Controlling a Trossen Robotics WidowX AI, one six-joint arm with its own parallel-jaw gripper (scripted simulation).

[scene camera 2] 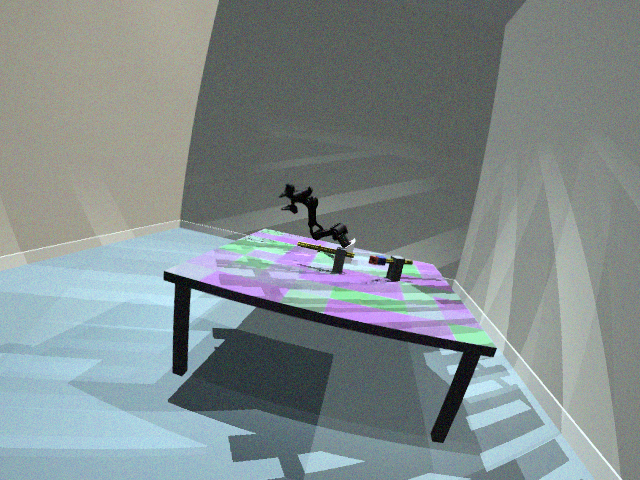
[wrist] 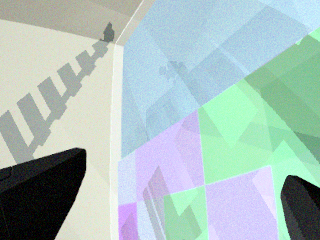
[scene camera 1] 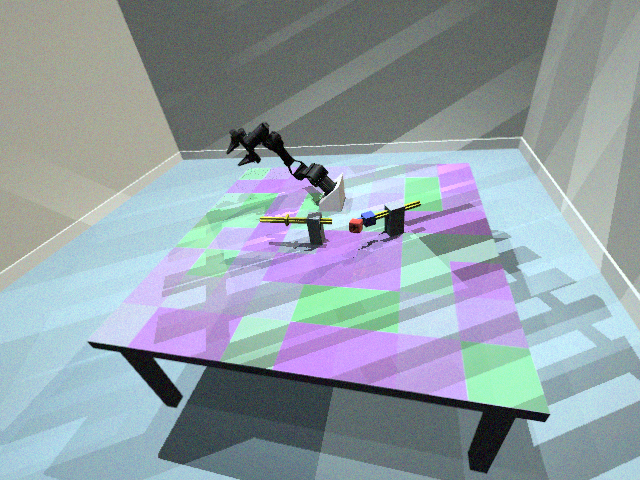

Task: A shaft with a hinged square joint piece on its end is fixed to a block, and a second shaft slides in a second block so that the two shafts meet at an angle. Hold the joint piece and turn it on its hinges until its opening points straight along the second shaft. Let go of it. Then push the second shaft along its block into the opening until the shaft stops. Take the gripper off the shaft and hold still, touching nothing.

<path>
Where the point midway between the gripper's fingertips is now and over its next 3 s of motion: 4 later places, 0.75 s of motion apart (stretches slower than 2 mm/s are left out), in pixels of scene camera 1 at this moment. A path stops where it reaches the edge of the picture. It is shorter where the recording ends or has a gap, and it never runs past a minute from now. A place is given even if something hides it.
My gripper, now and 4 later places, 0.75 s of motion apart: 232,159; 216,143; 212,138; 260,171; 325,211
</path>
